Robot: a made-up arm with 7 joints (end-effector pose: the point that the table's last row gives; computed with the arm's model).
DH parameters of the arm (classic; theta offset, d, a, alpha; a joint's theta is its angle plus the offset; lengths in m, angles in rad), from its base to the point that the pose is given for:
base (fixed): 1.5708 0.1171 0 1.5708
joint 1: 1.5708 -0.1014 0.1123 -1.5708
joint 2: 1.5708 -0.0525 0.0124 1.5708
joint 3: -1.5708 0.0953 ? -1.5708
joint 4: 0 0.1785 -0.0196 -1.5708
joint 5: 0 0.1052 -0.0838 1.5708
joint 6: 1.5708 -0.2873 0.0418 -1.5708
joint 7: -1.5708 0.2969 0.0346 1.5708
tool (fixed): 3.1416 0.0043 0 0
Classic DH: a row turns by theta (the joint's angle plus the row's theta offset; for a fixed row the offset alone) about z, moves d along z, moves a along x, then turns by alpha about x.
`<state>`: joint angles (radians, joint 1 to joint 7).
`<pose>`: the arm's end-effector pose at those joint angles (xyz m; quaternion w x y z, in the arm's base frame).
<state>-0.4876 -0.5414 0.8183 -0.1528 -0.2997 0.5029 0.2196</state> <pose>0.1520 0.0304 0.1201 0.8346 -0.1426 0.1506 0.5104</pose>
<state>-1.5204 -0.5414 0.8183 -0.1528 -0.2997 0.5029 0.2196</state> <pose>0.1520 0.0182 0.0925 0.6553 -0.5361 0.3830 0.3695</pose>
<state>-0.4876 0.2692 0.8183 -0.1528 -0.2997 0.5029 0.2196</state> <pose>0.1424 0.1304 0.3086 0.7251 -0.3366 -0.1787 0.5735</pose>
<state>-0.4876 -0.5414 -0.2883 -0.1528 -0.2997 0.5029 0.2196</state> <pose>-0.0006 -0.1336 0.3110 0.9063 -0.3951 0.1470 0.0313</pose>
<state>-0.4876 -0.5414 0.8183 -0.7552 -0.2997 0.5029 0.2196</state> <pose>0.0229 0.0280 0.0025 0.8992 0.1107 0.2016 0.3721</pose>
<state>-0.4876 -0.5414 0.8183 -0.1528 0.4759 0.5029 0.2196</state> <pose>0.0704 -0.2479 0.2899 0.8999 -0.3340 0.2086 0.1875</pose>
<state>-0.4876 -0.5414 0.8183 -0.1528 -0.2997 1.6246 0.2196</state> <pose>0.0960 0.2499 0.3454 0.5736 -0.5366 -0.1209 0.6071</pose>
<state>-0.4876 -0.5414 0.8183 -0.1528 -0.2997 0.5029 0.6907</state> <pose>0.1511 0.0256 0.1046 0.8467 -0.0196 -0.0483 0.5296</pose>
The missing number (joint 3, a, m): 0.0688
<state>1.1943 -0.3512 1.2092 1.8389 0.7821 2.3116 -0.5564</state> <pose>-0.2213 -0.2556 0.4390 0.3921 -0.5262 0.0096 -0.7545</pose>
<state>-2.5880 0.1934 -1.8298 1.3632 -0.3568 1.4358 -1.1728</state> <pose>0.0505 0.2842 -0.0889 0.4697 -0.0176 0.1651 0.8671</pose>
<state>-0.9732 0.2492 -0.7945 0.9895 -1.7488 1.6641 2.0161</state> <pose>0.1023 0.3249 -0.1504 0.1842 -0.0486 0.0872 0.9778</pose>
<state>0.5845 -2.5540 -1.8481 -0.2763 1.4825 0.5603 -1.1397</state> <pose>0.0298 0.4206 0.5625 0.0709 0.5451 -0.1251 0.8260</pose>
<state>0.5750 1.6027 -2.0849 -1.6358 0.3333 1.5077 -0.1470</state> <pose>0.0487 0.0722 0.1697 0.1571 0.8436 -0.1793 -0.4811</pose>
